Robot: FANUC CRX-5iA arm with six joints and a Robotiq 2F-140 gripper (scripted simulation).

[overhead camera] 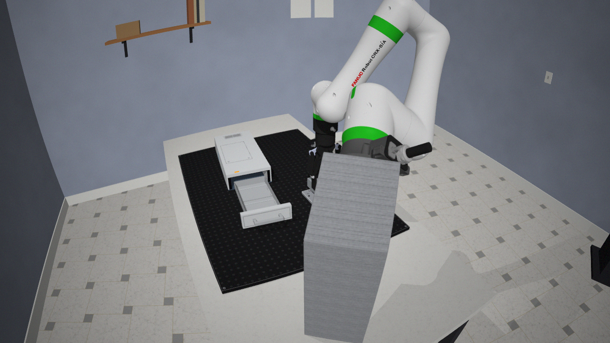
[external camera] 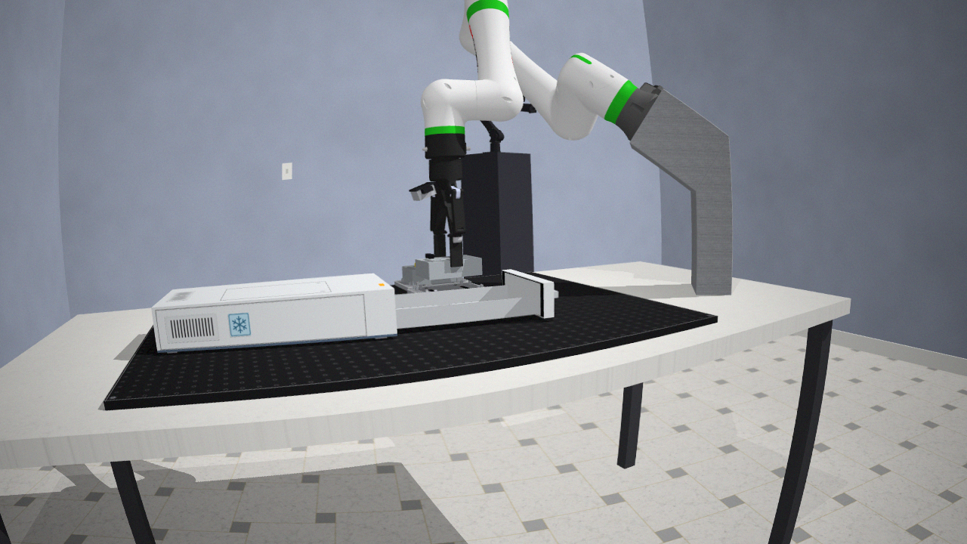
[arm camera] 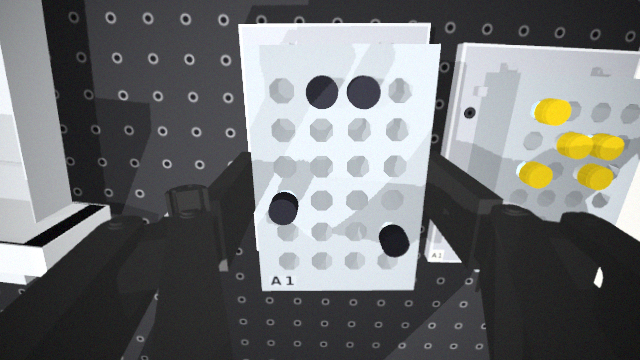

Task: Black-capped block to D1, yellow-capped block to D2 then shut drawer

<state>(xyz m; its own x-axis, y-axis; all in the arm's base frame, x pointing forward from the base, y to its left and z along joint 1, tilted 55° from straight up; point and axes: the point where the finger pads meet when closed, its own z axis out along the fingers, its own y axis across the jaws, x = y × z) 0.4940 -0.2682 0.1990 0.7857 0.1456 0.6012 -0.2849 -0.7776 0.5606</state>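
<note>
My hand is 90 mm above the grey plate. From my hand the other things lie so: drawer (160 mm ahead, 220 mm to the left, 60 mm below); white cooler (330 mm ahead, 130 mm to the left, 50 mm below); cooling block (60 mm behind, 130 mm to the right, 60 mm below).
</note>
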